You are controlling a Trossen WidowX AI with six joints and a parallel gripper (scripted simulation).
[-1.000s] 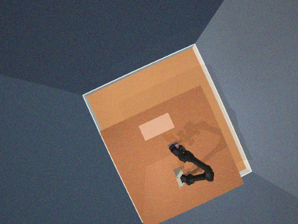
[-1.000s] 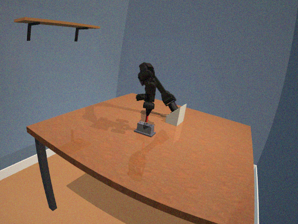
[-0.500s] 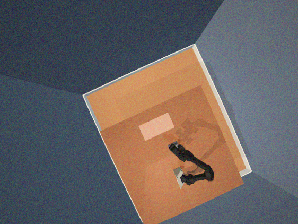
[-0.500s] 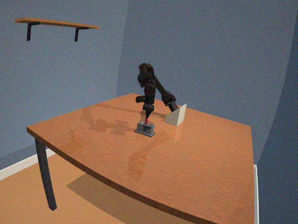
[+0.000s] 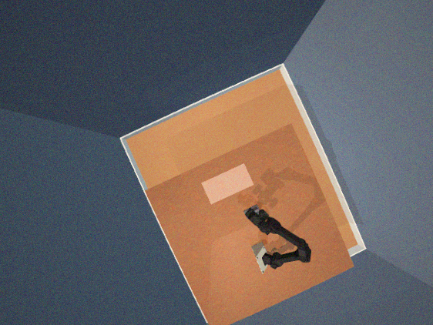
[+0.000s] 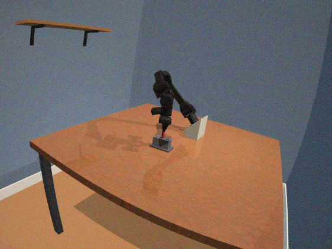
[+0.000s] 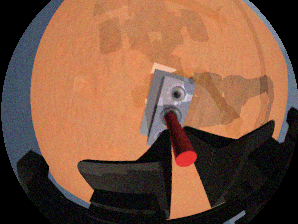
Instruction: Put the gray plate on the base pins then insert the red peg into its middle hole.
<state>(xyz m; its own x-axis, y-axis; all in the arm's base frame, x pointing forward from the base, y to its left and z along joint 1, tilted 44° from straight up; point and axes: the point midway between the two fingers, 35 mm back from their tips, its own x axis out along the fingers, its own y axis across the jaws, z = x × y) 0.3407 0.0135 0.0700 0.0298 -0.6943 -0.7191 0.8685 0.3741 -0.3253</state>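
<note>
Right now the red peg is right at my gripper tip. The rest, counted from my gripper tip: gray plate 50 mm below; gray base 90 mm below.
</note>
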